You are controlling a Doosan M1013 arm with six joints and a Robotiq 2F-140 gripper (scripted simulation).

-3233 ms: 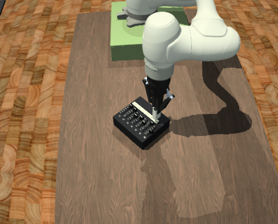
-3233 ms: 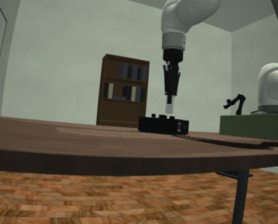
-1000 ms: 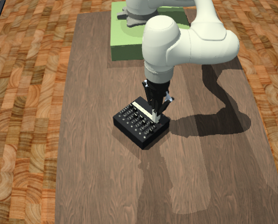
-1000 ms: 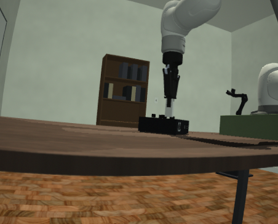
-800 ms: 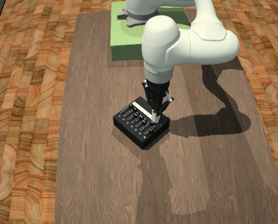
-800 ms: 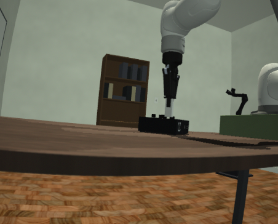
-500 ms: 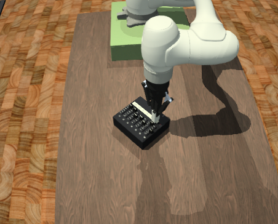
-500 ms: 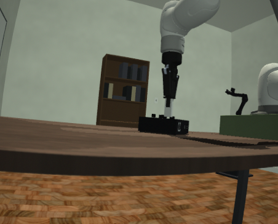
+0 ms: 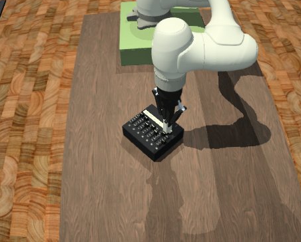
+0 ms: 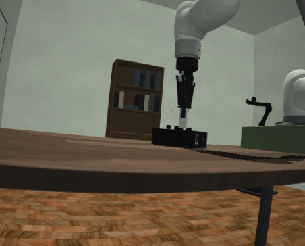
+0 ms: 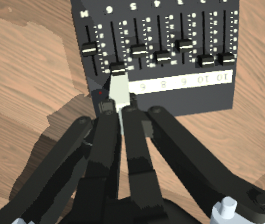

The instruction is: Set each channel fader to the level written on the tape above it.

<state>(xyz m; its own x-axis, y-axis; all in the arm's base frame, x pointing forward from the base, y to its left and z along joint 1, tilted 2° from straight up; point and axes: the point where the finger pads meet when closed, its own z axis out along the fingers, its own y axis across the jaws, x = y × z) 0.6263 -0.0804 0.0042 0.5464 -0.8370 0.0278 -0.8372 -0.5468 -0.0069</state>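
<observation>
Now: hand 4 cm short of the master fader, 3 cm above it and 2 cm to the left of it.
</observation>
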